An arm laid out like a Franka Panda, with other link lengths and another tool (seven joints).
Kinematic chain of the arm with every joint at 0, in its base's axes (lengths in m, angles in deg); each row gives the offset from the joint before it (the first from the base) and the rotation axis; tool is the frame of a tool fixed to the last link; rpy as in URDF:
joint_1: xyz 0 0 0.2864 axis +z
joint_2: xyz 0 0 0 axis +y
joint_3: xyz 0 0 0.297 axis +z
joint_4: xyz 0.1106 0 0 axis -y
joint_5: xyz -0.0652 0 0.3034 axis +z
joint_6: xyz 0 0 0 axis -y
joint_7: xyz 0.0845 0 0 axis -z
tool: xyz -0.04 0.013 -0.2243 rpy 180 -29 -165.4
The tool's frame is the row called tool.
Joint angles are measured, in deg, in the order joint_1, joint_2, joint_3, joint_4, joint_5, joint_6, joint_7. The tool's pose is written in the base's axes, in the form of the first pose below.
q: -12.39, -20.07, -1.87, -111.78, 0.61, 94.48, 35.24
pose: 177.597 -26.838 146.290 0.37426 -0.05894 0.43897
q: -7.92, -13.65, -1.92, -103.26, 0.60, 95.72, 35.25
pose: 176.578 -23.619 151.031 0.42296 -0.03777 0.45226
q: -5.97, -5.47, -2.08, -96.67, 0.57, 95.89, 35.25
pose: 177.388 -24.861 152.450 0.46436 -0.02989 0.43317
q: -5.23, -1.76, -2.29, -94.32, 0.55, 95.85, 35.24
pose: 178.063 -26.128 152.695 0.48010 -0.02744 0.41808
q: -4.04, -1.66, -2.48, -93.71, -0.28, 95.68, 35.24
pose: 178.799 -25.526 153.408 0.48148 -0.02234 0.42056
